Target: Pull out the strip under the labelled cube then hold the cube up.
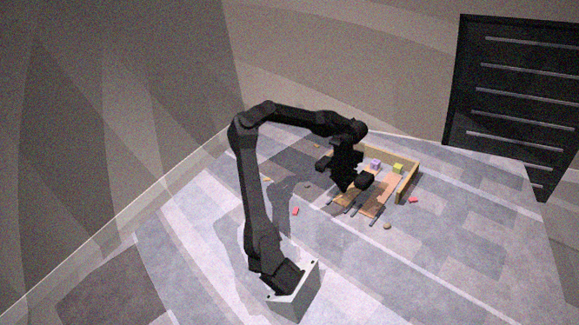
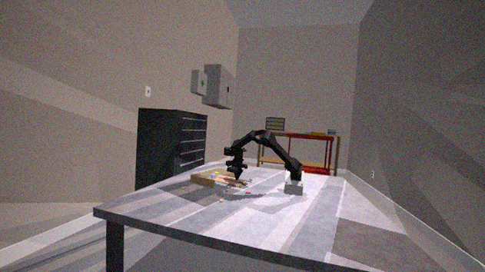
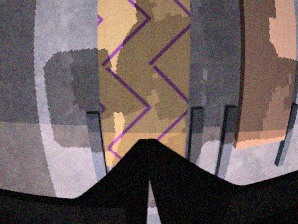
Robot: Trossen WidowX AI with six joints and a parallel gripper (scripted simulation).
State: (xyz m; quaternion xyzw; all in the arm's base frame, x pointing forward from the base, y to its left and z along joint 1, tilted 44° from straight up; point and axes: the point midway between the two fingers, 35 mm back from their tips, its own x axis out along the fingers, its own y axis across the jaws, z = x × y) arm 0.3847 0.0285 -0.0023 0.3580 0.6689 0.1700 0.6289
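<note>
Now: gripper tip 12 cm to the left of the strip, 7 cm short of it and 3 cm above it. The rest, counted from my gripper tip: grey disc: 15 cm to the left, 3 cm below, 2 cm ahead; then tan pebble: 16 cm to the right, 7 cm behind, 3 cm below.
</note>
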